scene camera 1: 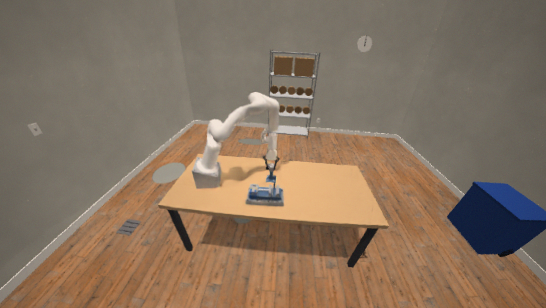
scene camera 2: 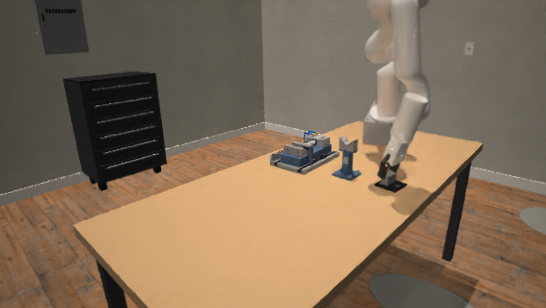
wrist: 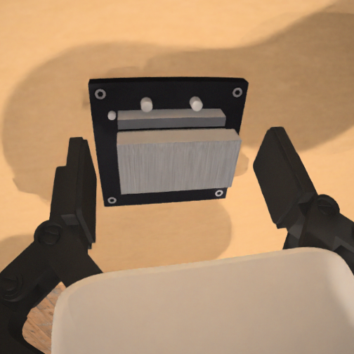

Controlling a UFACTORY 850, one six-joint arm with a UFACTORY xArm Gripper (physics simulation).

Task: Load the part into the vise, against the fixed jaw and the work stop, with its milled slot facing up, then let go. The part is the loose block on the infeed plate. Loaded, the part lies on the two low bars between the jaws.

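The part (wrist: 177, 165) (scene camera 2: 388, 179), a grey brushed-metal block, is on the black infeed plate (wrist: 106, 155) (scene camera 2: 400, 187). In the wrist view a grey strip shows between its upper edge and two pins; I cannot tell whether the strip belongs to the part. No milled slot shows on its brushed face. My gripper (wrist: 178, 150) (scene camera 2: 387, 169) (scene camera 1: 271, 164) is open, its fingers on either side of the part with gaps, the right gap slightly wider. The blue and grey vise (scene camera 1: 265, 194) (scene camera 2: 294, 158) stands apart; its low bars and work stop cannot be made out.
A blue stand (scene camera 2: 347, 161) (scene camera 1: 271, 178) with a V-shaped grey top stands between the infeed plate and the vise. The plate lies near one long edge of the wooden table (scene camera 1: 325, 192) (scene camera 2: 225, 225). The arm's base (scene camera 1: 206, 176) stands at one end.
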